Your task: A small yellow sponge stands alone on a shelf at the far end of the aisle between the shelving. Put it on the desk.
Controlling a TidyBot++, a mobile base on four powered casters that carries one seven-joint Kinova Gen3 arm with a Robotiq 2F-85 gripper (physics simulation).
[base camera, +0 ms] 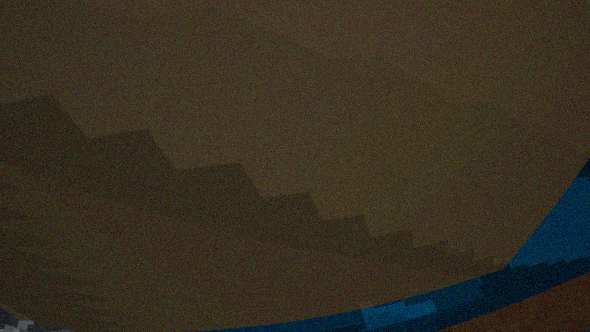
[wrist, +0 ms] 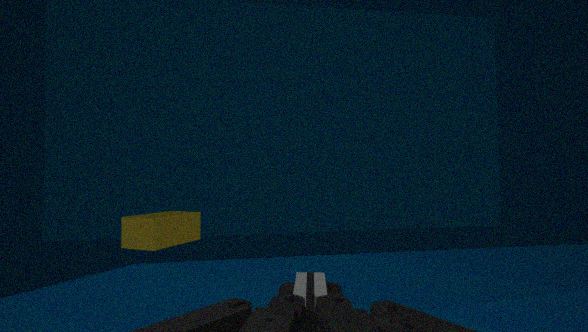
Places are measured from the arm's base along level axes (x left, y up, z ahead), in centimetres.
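Pixels of known places: gripper, fingertip midpoint: (wrist: 310, 293).
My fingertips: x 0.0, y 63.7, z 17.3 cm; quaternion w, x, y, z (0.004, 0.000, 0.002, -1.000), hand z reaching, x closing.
Behind a point stands the place of what it marks.
A small yellow sponge (wrist: 160, 231) @(x 21.5, y 62.0, z 48.4 cm) shows left of the middle in the wrist view, in front of a dark blue panel and beyond the blue surface. Part of that dark band lies below it, and what it rests on is hard to tell in the dim light. My gripper (wrist: 310, 293) @(x 0.0, y 63.7, z 17.3 cm) is shut and empty at the bottom middle of the wrist view. It is apart from the sponge, which lies to its left and farther off. The sponge and the gripper do not show in the base camera view. The desk cannot be made out in either view.
A blue shelf surface (wrist: 400, 280) @(x -8.5, y 59.4, z 34.0 cm) crosses the lower wrist view, with a dark blue panel (wrist: 275, 120) @(x 6.4, y 80.0, z 62.6 cm) behind it. In the base camera view a large brown surface (base camera: 300, 100) @(x -0.7, y -11.4, z 19.6 cm) fills most of the picture, with a curved blue band (base camera: 560, 220) @(x -32.9, y -32.0, z 30.0 cm) along its lower right edge.
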